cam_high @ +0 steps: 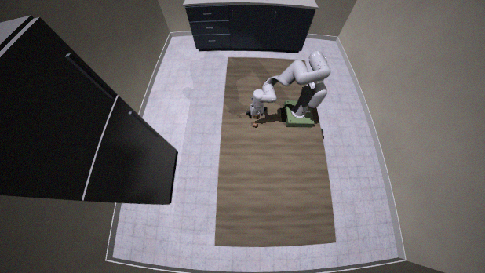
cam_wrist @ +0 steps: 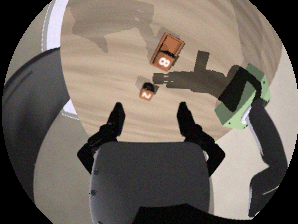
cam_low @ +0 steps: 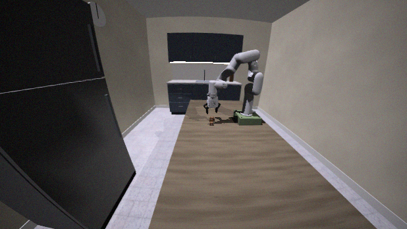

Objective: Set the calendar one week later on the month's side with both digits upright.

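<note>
Right now my hand is 2 cm past the calendar tray, 7 cm to the left of it and 11 cm above it. The rest, counted from my hand: calendar cube: 3 cm to the left, 10 cm below.
</note>
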